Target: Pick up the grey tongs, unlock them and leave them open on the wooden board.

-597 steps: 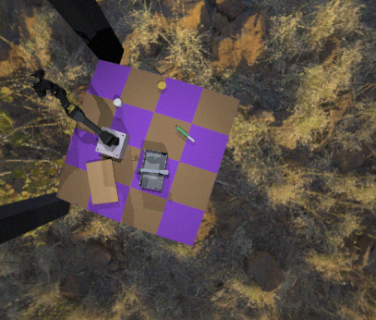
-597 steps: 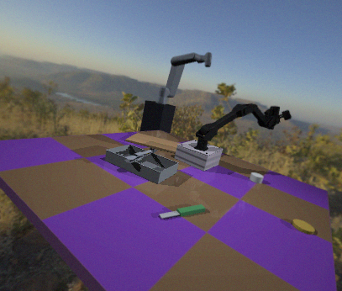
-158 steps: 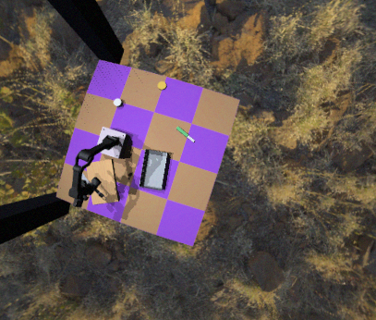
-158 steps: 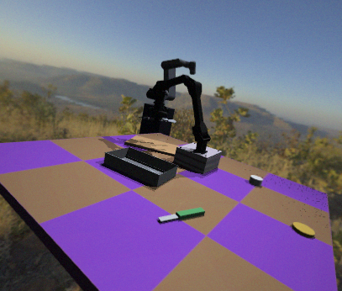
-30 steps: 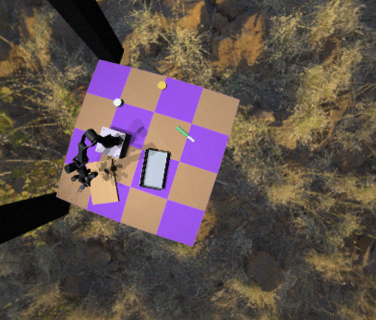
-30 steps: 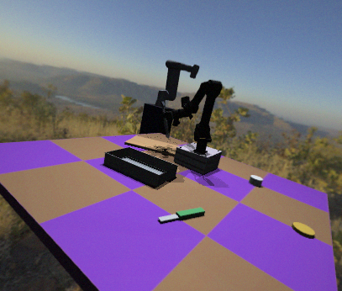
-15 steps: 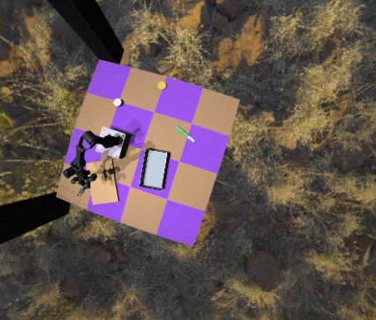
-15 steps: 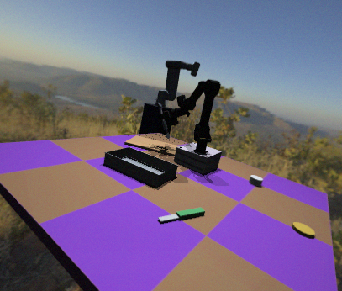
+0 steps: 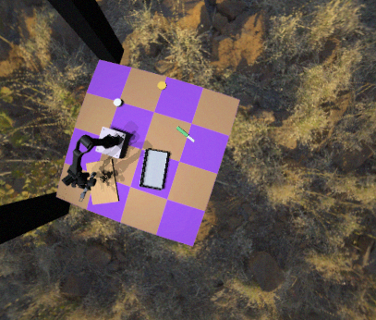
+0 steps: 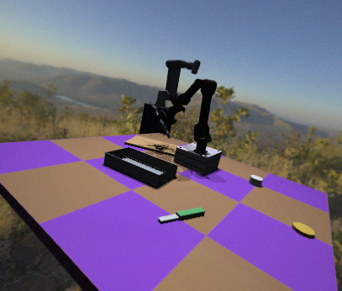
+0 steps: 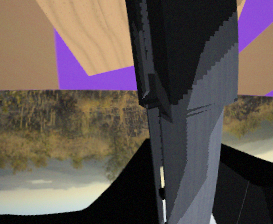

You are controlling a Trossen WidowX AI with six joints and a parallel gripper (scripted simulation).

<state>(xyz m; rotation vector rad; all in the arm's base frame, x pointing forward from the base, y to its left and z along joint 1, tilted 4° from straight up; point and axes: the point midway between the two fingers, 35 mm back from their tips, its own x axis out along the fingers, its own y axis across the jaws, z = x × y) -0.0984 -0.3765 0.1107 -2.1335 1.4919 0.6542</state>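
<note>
Right now the wooden board is 10 mm ahead of my gripper tip, 40 mm to the left of it and 170 mm below it. The rest, counted from my gripper tip: yellow disc 320 mm ahead, 950 mm to the left, 160 mm below; roasting tin 420 mm ahead, 250 mm to the left, 150 mm below; white puck 10 mm behind, 720 mm to the left, 160 mm below.
</note>
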